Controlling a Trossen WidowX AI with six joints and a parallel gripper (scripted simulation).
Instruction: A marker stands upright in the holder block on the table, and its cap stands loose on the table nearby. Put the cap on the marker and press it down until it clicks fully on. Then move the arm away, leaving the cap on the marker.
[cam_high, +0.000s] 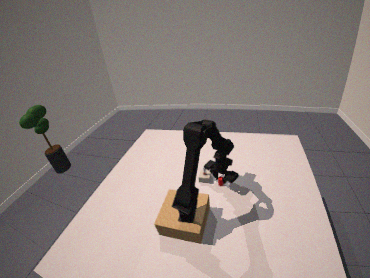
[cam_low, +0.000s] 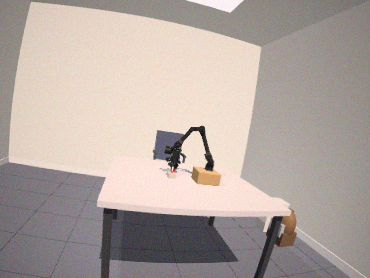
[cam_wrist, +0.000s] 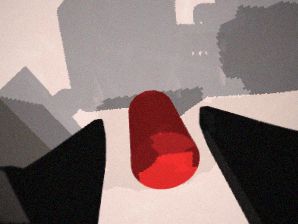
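My gripper tip is now 10 mm below the red cap. From my gripper tip the other things lie so: holder block: 30 mm ahead, 90 mm to the left.
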